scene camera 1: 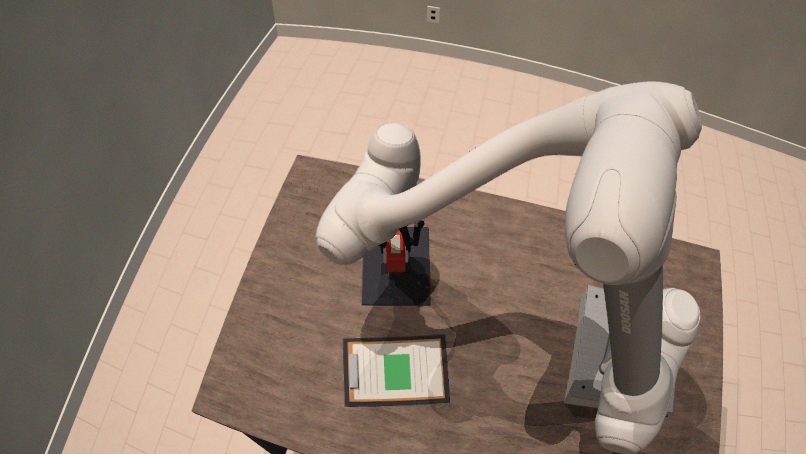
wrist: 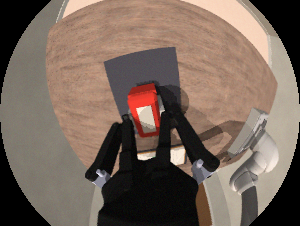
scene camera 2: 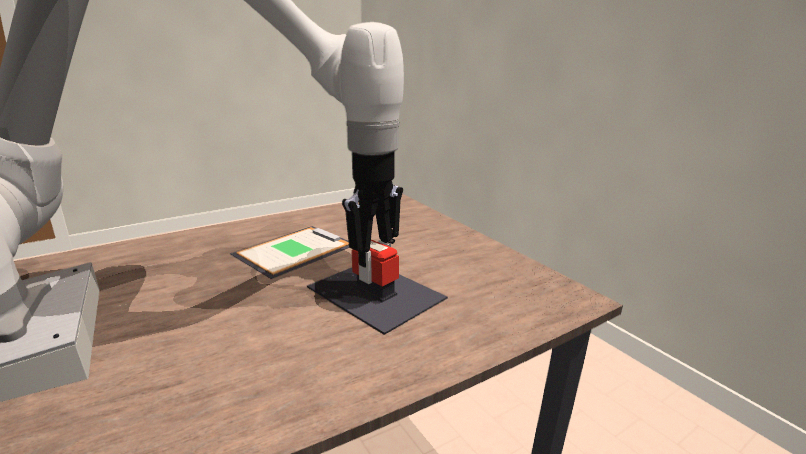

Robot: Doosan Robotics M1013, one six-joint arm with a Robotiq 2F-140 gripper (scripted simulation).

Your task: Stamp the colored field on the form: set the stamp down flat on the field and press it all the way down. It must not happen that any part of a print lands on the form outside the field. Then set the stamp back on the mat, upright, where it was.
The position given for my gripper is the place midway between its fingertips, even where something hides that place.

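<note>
I can see my gripper (scene camera 2: 375, 276), and the wrist view has the gripper (wrist: 147, 103) as well. There is a stamp (scene camera 2: 384, 260), which is also visible elsewhere: I find the stamp (scene camera 1: 395, 248) and, from the wrist, the same stamp (wrist: 142, 99). A dark mat (scene camera 2: 412, 299) is here too; that is again the mat (scene camera 1: 377, 289), and the wrist view gives me the mat (wrist: 160, 66). And I see a clipboard (scene camera 1: 388, 371).
</note>
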